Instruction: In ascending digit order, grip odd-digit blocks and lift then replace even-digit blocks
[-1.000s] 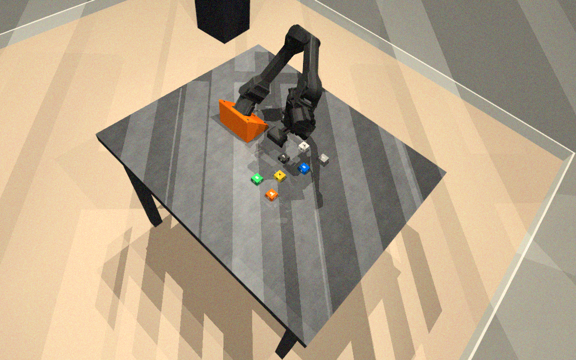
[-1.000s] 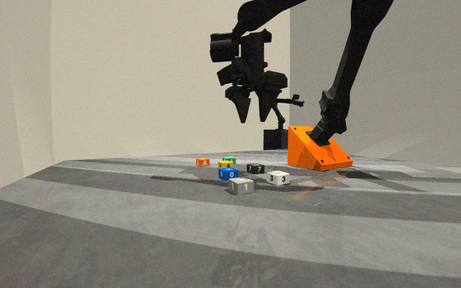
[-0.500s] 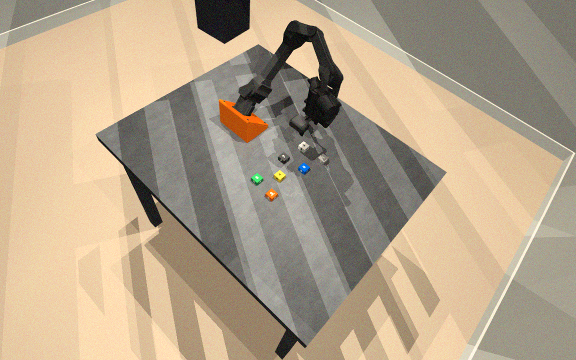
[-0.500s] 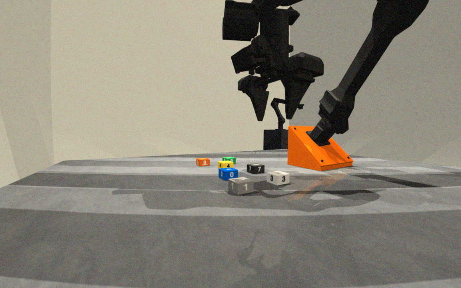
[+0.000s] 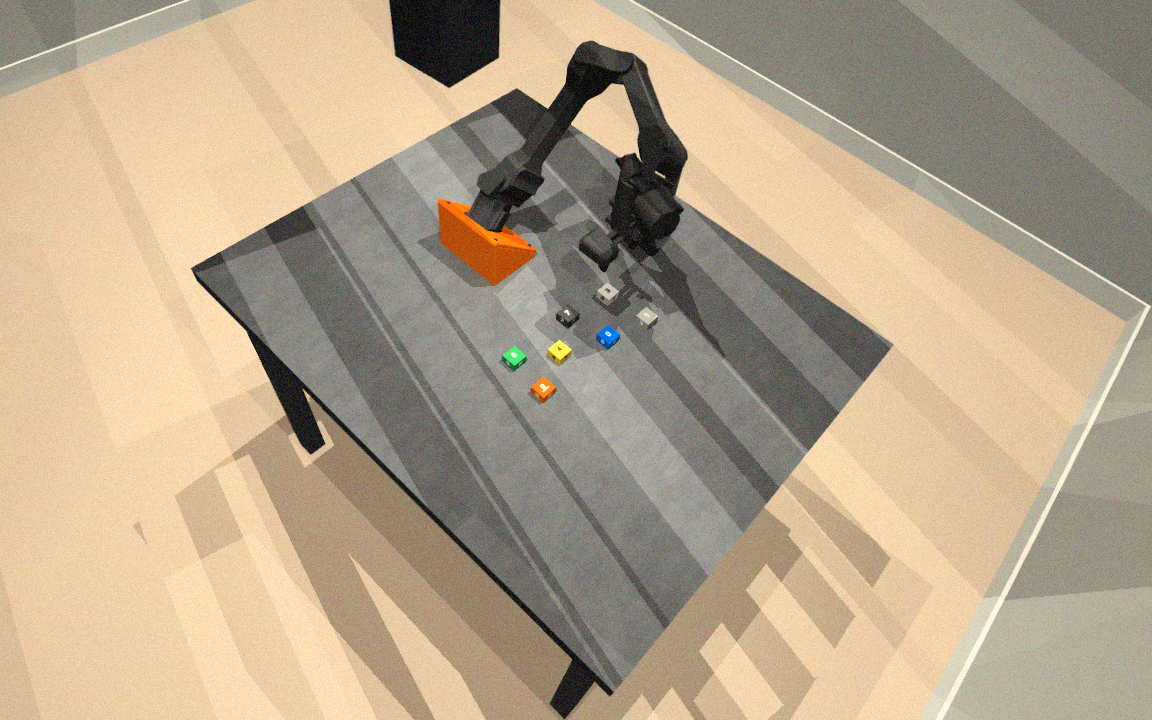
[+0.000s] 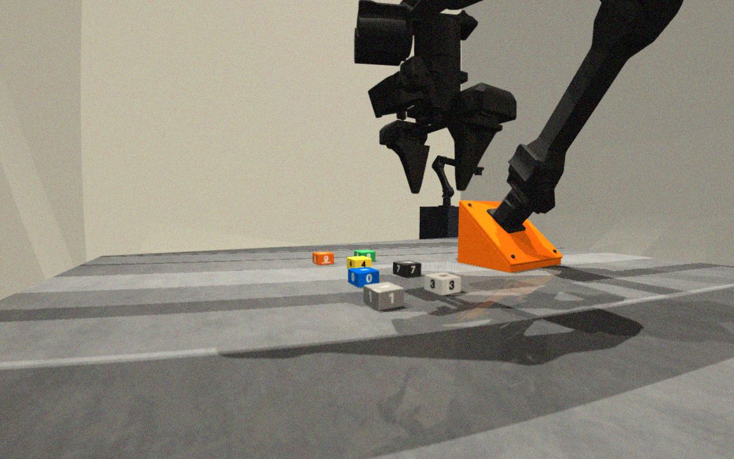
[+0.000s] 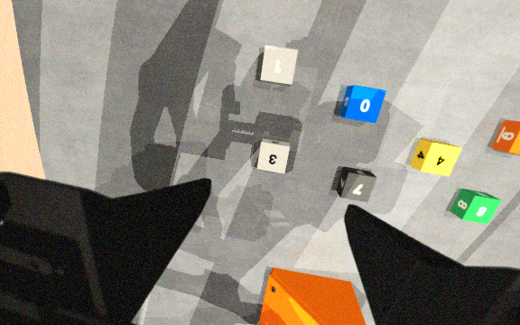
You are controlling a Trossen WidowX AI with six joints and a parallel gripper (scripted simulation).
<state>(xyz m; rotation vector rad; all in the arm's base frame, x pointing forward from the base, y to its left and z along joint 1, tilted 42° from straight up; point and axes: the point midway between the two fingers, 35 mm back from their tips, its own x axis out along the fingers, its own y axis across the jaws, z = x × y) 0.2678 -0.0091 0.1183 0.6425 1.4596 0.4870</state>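
The blue 0 block lies 60 mm ahead of my gripper tip, 80 mm to the right of it and 110 mm below it. Also, from my gripper tip: white 3 block 10 mm behind, 10 mm to the left, 110 mm below; black 7 block 30 mm behind, 90 mm to the right, 110 mm below; grey 1 block 90 mm ahead, 10 mm to the left, 110 mm below.
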